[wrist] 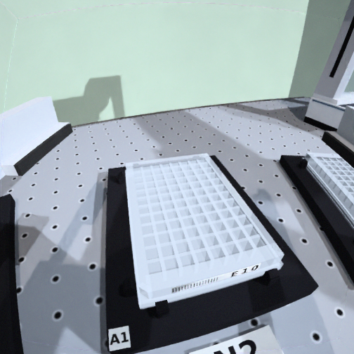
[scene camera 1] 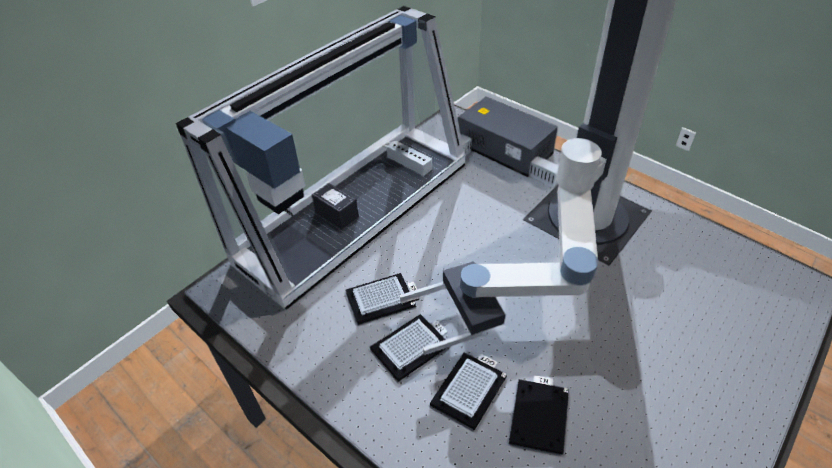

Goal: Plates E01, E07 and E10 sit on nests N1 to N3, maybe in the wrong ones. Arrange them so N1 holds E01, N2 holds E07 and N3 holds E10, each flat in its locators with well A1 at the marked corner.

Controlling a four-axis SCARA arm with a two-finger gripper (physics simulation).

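Places are measured from the arm's base along level axes (x down, y back, z left), in metres.
Where they show: gripper, fingertip midpoint: (scene camera 1: 411,324).
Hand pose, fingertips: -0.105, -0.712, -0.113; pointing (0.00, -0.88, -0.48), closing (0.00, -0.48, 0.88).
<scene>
After its pixels a point has its place, as x, y, z.
My gripper (scene camera 1: 414,324) @[-0.105, -0.712, -0.113] (wrist: 197,113) is open and empty, above the inner ends of nests N2 and N3. Plate E10 (scene camera 1: 411,344) @[-0.038, -0.725, -0.105] (wrist: 195,215) lies in nest N2 (scene camera 1: 400,373) @[-0.025, -0.799, -0.076] (wrist: 116,250) and looks flat; its label faces the A1 mark's end in the wrist view. A white plate (scene camera 1: 379,295) @[-0.032, -0.659, -0.277] (wrist: 337,175), by elimination E01, sits on nest N3 (scene camera 1: 361,318) @[-0.025, -0.742, -0.265] (wrist: 312,200); its label is unreadable. Plate E07 (scene camera 1: 468,386) @[-0.038, -0.727, 0.076] sits on the OUT nest (scene camera 1: 440,407) @[-0.025, -0.807, 0.055] (wrist: 7,280); its label is too small to read in the scene view. Nest N1 (scene camera 1: 538,416) @[-0.025, -0.681, 0.244] holds no plate.
The gantry frame (scene camera 1: 260,221) @[-0.281, -0.811, -0.514] stands at the back left over a dark deck with a black block (scene camera 1: 335,206) @[-0.132, -0.555, -0.541] and a white rack (scene camera 1: 409,158) @[-0.104, -0.225, -0.546]. A grey box (scene camera 1: 506,136) @[-0.128, 0.044, -0.353] stands behind the arm's column (scene camera 1: 617,116) @[-0.434, -0.075, 0.035]. The nests sit side by side in an arc.
</scene>
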